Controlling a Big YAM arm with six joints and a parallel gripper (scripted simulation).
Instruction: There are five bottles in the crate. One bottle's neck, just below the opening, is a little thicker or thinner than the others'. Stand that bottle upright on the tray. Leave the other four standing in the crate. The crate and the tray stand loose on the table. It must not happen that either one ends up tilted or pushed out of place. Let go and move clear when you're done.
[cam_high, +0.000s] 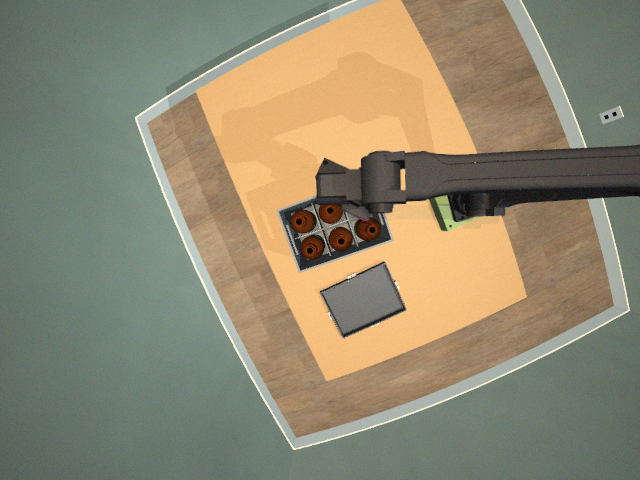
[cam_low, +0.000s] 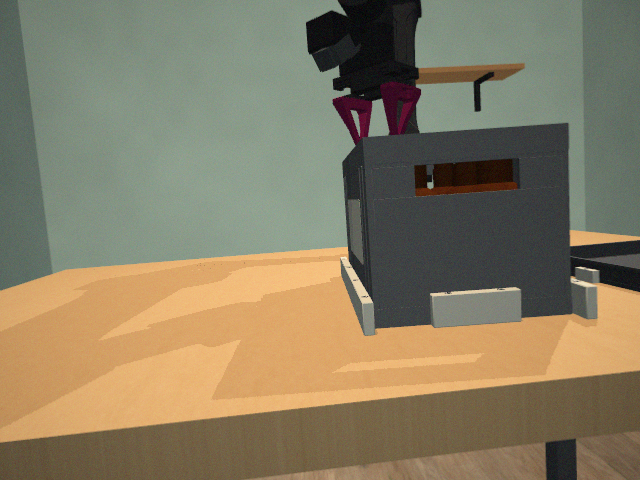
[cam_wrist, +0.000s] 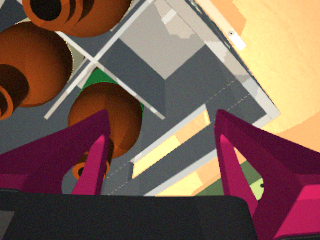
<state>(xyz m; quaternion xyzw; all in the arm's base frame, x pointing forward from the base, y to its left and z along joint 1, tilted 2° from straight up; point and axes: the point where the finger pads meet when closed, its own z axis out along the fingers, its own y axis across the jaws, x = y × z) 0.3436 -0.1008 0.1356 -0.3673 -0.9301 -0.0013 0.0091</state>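
The dark grey crate lies 8 cm ahead of my hand, 5 cm to the left of it and 11 cm below it. Also, from my hand: grey tray (7 cm ahead, 33 cm to the left, 18 cm below).
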